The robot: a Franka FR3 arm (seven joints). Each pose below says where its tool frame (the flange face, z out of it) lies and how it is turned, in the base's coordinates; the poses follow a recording.
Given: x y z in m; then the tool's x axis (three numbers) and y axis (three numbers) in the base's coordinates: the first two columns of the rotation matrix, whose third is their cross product.
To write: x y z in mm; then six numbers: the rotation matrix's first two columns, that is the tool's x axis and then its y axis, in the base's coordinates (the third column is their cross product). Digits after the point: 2 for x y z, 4 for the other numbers.
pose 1, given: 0.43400, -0.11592, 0.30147, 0.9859, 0.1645, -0.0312, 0.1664, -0.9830, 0.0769
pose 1, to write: 434.00, -115.92, 301.47, 0.9859, 0.1645, -0.0312, 0.1664, -0.9830, 0.0769
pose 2, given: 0.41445, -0.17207, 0.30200, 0.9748, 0.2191, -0.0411, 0.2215, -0.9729, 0.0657
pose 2, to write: 414.45, -172.07, 302.00, 0.9748, 0.2191, -0.0411, 0.2215, -0.9729, 0.0657
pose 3, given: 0.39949, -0.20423, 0.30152, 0.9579, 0.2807, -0.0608, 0.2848, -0.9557, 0.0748
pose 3, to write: 399.49, -204.23, 301.52, 0.9579, 0.2807, -0.0608, 0.2848, -0.9557, 0.0748
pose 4, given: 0.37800, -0.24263, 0.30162, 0.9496, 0.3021, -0.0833, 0.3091, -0.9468, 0.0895
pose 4, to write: 378.00, -242.63, 301.62, 0.9496, 0.3021, -0.0833, 0.3091, -0.9468, 0.0895
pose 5, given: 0.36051, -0.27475, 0.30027, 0.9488, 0.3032, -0.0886, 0.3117, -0.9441, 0.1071
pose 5, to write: 360.51, -274.75, 300.27, 0.9488, 0.3032, -0.0886, 0.3117, -0.9441, 0.1071
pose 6, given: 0.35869, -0.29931, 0.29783, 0.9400, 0.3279, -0.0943, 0.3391, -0.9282, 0.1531
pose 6, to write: 358.69, -299.31, 297.83, 0.9400, 0.3279, -0.0943, 0.3391, -0.9282, 0.1531
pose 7, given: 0.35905, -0.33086, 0.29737, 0.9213, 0.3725, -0.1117, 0.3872, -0.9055, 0.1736
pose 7, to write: 359.05, -330.86, 297.37, 0.9213, 0.3725, -0.1117, 0.3872, -0.9055, 0.1736
